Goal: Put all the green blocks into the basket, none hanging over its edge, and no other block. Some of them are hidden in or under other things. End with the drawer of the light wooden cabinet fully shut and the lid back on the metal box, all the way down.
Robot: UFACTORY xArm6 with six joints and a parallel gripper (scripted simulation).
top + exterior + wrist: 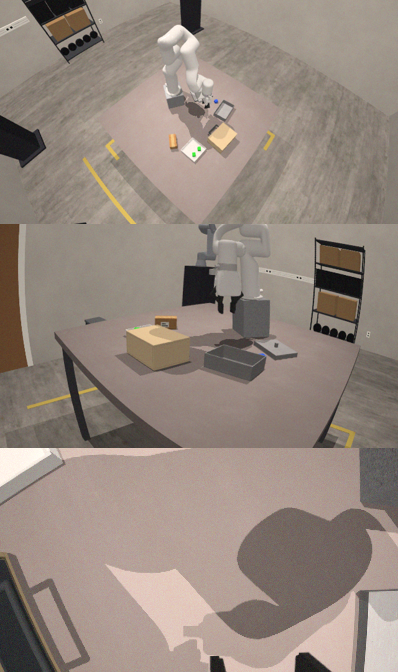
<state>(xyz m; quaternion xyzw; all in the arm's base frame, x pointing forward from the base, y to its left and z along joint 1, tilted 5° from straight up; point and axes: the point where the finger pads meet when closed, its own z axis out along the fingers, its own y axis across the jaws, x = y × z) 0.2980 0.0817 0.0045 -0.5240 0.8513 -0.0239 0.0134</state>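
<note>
Now: the grey metal lid 170 mm behind my hand, 160 mm to the left of it and 150 mm below it. Round my hand: metal box (110 mm ahead, 150 mm to the left, 140 mm below); light wooden cabinet (260 mm ahead, 90 mm to the right, 130 mm below); blue block (10 mm behind, 180 mm to the left, 150 mm below).
</note>
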